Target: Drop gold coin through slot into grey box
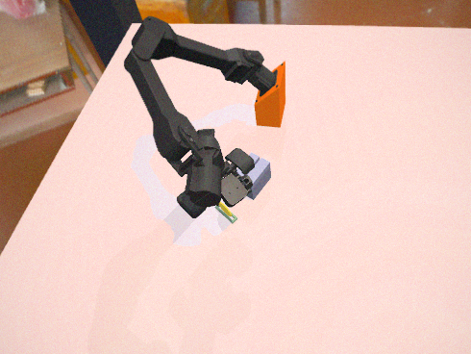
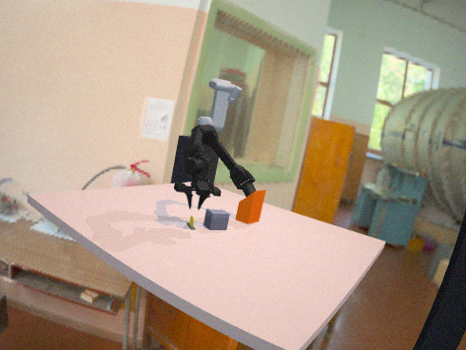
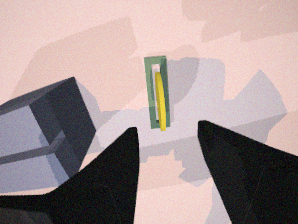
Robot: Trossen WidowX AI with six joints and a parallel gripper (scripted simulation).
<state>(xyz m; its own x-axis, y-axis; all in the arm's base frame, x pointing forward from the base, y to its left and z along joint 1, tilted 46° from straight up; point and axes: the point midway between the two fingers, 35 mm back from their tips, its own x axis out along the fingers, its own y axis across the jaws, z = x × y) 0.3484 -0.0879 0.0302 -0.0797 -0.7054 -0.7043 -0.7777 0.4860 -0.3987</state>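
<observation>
Right now the coin is 5 cm below my gripper tip.
</observation>
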